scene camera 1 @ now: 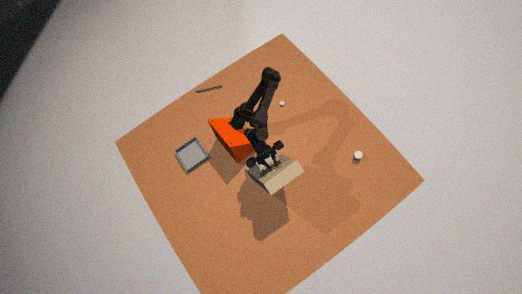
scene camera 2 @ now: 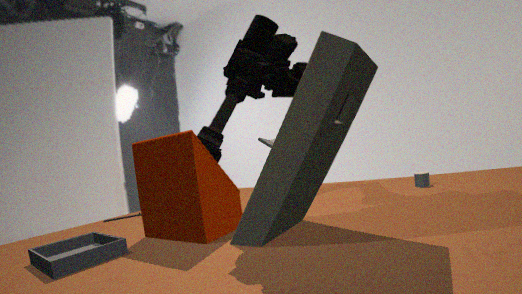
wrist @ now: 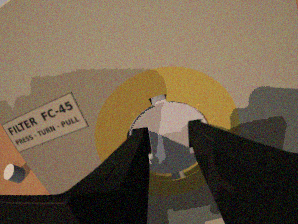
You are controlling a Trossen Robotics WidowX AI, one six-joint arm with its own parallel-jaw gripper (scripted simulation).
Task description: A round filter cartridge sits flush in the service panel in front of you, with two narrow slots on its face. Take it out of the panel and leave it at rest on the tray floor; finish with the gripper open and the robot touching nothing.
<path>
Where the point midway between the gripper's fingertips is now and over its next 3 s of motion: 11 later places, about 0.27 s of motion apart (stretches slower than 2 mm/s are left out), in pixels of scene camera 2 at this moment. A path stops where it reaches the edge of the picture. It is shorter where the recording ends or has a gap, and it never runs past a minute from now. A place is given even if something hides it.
My gripper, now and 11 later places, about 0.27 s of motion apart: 319, 94; 320, 96; 321, 96; 322, 96; 321, 96; 321, 96; 321, 96; 321, 97; 321, 97; 320, 97; 310, 93; 295, 86
</path>
